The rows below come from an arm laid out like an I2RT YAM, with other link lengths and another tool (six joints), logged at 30 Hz.
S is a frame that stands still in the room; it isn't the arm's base.
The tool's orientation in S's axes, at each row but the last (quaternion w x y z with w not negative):
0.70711 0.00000 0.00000 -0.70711
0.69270 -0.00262 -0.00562 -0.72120
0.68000 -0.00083 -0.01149 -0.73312
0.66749 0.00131 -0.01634 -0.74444
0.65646 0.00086 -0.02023 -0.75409
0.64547 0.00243 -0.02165 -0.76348
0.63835 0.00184 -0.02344 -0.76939
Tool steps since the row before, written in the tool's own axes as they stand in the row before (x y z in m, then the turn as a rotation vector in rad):
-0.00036 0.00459 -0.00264 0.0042 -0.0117 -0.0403
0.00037 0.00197 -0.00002 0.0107 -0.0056 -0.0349
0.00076 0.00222 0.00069 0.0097 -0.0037 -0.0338
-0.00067 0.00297 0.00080 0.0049 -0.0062 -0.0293
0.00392 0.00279 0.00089 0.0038 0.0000 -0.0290
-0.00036 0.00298 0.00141 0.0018 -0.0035 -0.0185
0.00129 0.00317 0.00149 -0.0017 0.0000 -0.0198
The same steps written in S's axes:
0.00459 0.00036 -0.00264 -0.0117 -0.0042 -0.0403
0.00195 -0.00045 -0.00001 -0.0059 -0.0109 -0.0348
0.00215 -0.00091 0.00074 -0.0039 -0.0100 -0.0337
0.00301 0.00036 0.00086 -0.0060 -0.0049 -0.0293
0.00220 -0.00424 0.00108 0.0003 -0.0046 -0.0289
0.00295 -0.00010 0.00151 -0.0032 -0.0017 -0.0186
0.00283 -0.00180 0.00165 0.0010 0.0010 -0.0198

